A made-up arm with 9 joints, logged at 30 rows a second.
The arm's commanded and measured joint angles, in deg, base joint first. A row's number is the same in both.
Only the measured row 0 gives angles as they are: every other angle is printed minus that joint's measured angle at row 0.
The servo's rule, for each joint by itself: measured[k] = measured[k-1] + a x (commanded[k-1-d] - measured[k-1]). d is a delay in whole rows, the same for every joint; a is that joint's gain. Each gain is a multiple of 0.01, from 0.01 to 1. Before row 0 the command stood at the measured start. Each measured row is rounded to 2 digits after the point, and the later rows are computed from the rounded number. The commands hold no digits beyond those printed.
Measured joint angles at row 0:
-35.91, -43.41, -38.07, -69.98, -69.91, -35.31, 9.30, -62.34, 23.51
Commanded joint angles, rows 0 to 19:
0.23, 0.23, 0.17, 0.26, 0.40, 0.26, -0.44, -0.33, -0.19
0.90, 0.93, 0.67, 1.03, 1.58, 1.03, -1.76, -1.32, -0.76
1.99, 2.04, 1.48, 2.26, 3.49, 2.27, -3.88, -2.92, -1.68
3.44, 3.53, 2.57, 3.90, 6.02, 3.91, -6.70, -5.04, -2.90
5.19, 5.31, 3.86, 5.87, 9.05, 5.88, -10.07, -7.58, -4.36
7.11, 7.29, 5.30, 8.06, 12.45, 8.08, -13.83, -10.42, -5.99
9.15, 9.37, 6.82, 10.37, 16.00, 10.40, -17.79, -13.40, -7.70
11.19, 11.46, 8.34, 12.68, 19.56, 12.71, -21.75, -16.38, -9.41
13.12, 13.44, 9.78, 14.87, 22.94, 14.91, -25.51, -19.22, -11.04
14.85, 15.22, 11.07, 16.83, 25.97, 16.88, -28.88, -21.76, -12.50
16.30, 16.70, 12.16, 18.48, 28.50, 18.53, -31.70, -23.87, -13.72
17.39, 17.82, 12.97, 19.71, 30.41, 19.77, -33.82, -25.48, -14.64
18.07, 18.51, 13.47, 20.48, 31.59, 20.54, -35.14, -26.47, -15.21
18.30, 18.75, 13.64, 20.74, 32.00, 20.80, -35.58, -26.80, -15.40
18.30, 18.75, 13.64, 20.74, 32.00, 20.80, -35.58, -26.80, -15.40
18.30, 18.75, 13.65, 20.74, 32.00, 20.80, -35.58, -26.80, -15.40
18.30, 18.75, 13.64, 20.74, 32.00, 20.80, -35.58, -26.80, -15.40
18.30, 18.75, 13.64, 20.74, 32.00, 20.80, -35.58, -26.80, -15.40
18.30, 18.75, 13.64, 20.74, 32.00, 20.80, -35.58, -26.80, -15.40
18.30, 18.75, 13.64, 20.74, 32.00, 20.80, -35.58, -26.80, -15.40
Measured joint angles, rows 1 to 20:
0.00, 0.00, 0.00, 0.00, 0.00, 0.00, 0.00, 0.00, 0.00
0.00, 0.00, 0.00, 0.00, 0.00, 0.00, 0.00, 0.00, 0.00
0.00, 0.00, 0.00, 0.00, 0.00, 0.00, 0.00, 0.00, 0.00
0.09, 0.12, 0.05, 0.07, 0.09, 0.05, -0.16, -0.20, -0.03
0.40, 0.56, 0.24, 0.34, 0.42, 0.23, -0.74, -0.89, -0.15
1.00, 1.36, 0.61, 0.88, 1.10, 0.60, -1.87, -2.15, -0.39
1.93, 2.53, 1.20, 1.73, 2.18, 1.20, -3.61, -3.94, -0.79
3.17, 4.03, 2.00, 2.89, 3.69, 2.04, -5.94, -6.20, -1.36
4.67, 5.79, 2.99, 4.34, 5.62, 3.13, -8.78, -8.82, -2.10
6.37, 7.72, 4.14, 6.03, 7.90, 4.44, -12.02, -11.66, -3.00
8.20, 9.74, 5.40, 7.89, 10.47, 5.93, -15.52, -14.59, -4.03
10.07, 11.74, 6.71, 9.84, 13.21, 7.55, -19.12, -17.46, -5.15
11.89, 13.62, 8.02, 11.80, 16.02, 9.23, -22.63, -20.13, -6.33
13.57, 15.28, 9.26, 13.67, 18.77, 10.90, -25.90, -22.45, -7.51
15.02, 16.65, 10.37, 15.36, 21.33, 12.50, -28.75, -24.33, -8.65
16.18, 17.65, 11.30, 16.79, 23.59, 13.95, -31.05, -25.66, -9.70
16.99, 18.24, 12.00, 17.90, 25.44, 15.18, -32.68, -26.37, -10.61
17.49, 18.52, 12.49, 18.70, 26.88, 16.19, -33.72, -26.64, -11.38
17.80, 18.64, 12.84, 19.27, 28.01, 17.02, -34.39, -26.74, -12.02
17.99, 18.70, 13.08, 19.68, 28.89, 17.70, -34.82, -26.78, -12.56
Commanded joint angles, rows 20 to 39:
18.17, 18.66, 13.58, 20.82, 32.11, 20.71, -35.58, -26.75, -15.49
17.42, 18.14, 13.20, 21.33, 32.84, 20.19, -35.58, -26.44, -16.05
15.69, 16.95, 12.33, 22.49, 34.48, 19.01, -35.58, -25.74, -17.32
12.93, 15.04, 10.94, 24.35, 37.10, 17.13, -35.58, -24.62, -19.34
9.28, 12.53, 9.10, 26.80, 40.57, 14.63, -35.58, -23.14, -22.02
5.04, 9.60, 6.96, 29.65, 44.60, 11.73, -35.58, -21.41, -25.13
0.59, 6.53, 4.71, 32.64, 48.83, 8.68, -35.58, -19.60, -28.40
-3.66, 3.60, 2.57, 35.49, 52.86, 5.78, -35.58, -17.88, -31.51
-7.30, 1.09, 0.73, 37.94, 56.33, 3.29, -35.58, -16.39, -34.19
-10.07, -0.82, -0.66, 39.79, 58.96, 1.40, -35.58, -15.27, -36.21
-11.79, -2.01, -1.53, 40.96, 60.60, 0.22, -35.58, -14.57, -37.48
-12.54, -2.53, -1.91, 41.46, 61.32, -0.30, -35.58, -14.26, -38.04
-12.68, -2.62, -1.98, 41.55, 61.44, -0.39, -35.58, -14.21, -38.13
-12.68, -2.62, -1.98, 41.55, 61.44, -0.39, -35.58, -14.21, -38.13
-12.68, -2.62, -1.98, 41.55, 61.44, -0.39, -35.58, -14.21, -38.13
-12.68, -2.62, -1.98, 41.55, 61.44, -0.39, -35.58, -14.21, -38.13
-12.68, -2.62, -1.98, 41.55, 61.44, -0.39, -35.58, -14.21, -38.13
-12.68, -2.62, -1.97, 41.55, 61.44, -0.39, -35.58, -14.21, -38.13
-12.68, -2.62, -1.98, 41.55, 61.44, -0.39, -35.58, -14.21, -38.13
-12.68, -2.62, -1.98, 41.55, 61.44, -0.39, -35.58, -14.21, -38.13
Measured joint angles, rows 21 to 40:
18.11, 18.73, 13.25, 19.98, 29.57, 18.26, -35.09, -26.79, -13.01
18.18, 18.74, 13.37, 20.19, 30.10, 18.72, -35.27, -26.80, -13.39
18.23, 18.75, 13.45, 20.34, 30.52, 19.09, -35.38, -26.80, -13.71
18.21, 18.70, 13.49, 20.47, 30.87, 19.38, -35.45, -26.77, -13.99
17.91, 18.40, 13.40, 20.71, 31.30, 19.53, -35.50, -26.57, -14.32
17.07, 17.62, 13.08, 21.21, 32.00, 19.44, -35.53, -26.06, -14.80
15.50, 16.23, 12.44, 22.09, 33.12, 19.02, -35.55, -25.17, -15.53
13.14, 14.23, 11.44, 23.41, 34.76, 18.23, -35.56, -23.91, -16.57
10.06, 11.73, 10.10, 25.16, 36.92, 17.06, -35.57, -22.36, -17.94
6.46, 8.92, 8.48, 27.25, 39.54, 15.55, -35.57, -20.65, -19.61
2.61, 6.05, 6.71, 29.56, 42.47, 13.79, -35.57, -18.93, -21.51
-1.16, 3.37, 4.92, 31.91, 45.52, 11.90, -35.57, -17.36, -23.54
-4.55, 1.11, 3.25, 34.12, 48.48, 10.01, -35.57, -16.06, -25.57
-7.30, -0.57, 1.82, 36.04, 51.15, 8.25, -35.57, -15.14, -27.48
-9.29, -1.63, 0.70, 37.56, 53.39, 6.71, -35.57, -14.59, -29.17
-10.58, -2.16, -0.10, 38.68, 55.16, 5.43, -35.57, -14.35, -30.60
-11.38, -2.41, -0.66, 39.48, 56.54, 4.38, -35.57, -14.26, -31.80
-11.87, -2.52, -1.06, 40.06, 57.62, 3.52, -35.57, -14.23, -32.81
-12.18, -2.57, -1.34, 40.48, 58.46, 2.82, -35.57, -14.22, -33.66
-12.37, -2.60, -1.53, 40.78, 59.12, 2.24, -35.57, -14.21, -34.38

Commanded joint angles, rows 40 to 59:
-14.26, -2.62, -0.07, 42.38, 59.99, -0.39, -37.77, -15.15, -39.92
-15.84, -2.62, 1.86, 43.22, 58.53, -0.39, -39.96, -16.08, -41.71
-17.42, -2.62, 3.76, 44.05, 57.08, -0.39, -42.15, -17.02, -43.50
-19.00, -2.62, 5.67, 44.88, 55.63, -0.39, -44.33, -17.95, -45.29
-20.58, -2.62, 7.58, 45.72, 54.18, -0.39, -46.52, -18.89, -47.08
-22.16, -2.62, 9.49, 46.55, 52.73, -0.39, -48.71, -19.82, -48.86
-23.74, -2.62, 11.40, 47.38, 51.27, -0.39, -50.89, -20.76, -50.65
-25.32, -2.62, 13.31, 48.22, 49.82, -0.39, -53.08, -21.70, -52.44
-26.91, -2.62, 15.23, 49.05, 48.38, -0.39, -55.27, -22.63, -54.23
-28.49, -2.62, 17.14, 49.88, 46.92, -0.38, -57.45, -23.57, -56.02
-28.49, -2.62, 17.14, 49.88, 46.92, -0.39, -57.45, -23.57, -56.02
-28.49, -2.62, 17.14, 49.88, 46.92, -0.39, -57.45, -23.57, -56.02
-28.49, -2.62, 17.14, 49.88, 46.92, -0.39, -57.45, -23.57, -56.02
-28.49, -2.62, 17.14, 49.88, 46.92, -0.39, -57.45, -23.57, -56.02
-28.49, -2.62, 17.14, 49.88, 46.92, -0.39, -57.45, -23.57, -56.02
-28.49, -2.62, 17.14, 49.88, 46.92, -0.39, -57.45, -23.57, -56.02
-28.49, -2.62, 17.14, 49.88, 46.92, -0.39, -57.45, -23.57, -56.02
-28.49, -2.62, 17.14, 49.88, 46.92, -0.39, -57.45, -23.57, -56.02
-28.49, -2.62, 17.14, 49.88, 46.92, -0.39, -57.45, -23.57, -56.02
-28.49, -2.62, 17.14, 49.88, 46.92, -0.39, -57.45, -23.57, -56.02
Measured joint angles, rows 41 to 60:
-12.49, -2.61, -1.66, 41.00, 59.63, 1.77, -35.57, -14.21, -34.98
-12.56, -2.62, -1.76, 41.15, 60.03, 1.38, -35.57, -14.21, -35.48
-12.61, -2.62, -1.83, 41.26, 60.34, 1.06, -35.57, -14.21, -35.90
-13.24, -2.62, -1.30, 41.57, 60.26, 0.80, -36.36, -14.79, -36.54
-14.23, -2.62, -0.35, 42.03, 59.88, 0.59, -37.66, -15.59, -37.37
-15.44, -2.62, 0.88, 42.60, 59.26, 0.41, -39.28, -16.48, -38.35
-16.79, -2.62, 2.32, 43.24, 58.46, 0.27, -41.10, -17.39, -39.46
-18.23, -2.62, 3.90, 43.93, 57.52, 0.15, -43.05, -18.32, -40.68
-19.72, -2.62, 5.58, 44.66, 56.47, 0.05, -45.09, -19.25, -41.99
-21.25, -2.62, 7.33, 45.42, 55.33, -0.03, -47.18, -20.19, -43.38
-22.80, -2.62, 9.12, 46.20, 54.12, -0.09, -49.30, -21.13, -44.83
-24.36, -2.62, 10.95, 47.00, 52.86, -0.14, -51.45, -22.06, -46.33
-25.93, -2.62, 12.81, 47.81, 51.55, -0.18, -53.61, -23.00, -47.88
-26.90, -2.62, 14.11, 48.39, 50.53, -0.22, -54.99, -23.35, -49.18
-27.50, -2.62, 15.02, 48.81, 49.74, -0.25, -55.88, -23.49, -50.27
-27.88, -2.62, 15.66, 49.11, 49.12, -0.28, -56.45, -23.54, -51.19
-28.11, -2.62, 16.10, 49.33, 48.64, -0.30, -56.81, -23.56, -51.96
-28.25, -2.62, 16.41, 49.48, 48.26, -0.32, -57.04, -23.57, -52.61
-28.34, -2.62, 16.63, 49.59, 47.97, -0.33, -57.19, -23.57, -53.16
-28.40, -2.62, 16.78, 49.67, 47.74, -0.34, -57.28, -23.57, -53.62

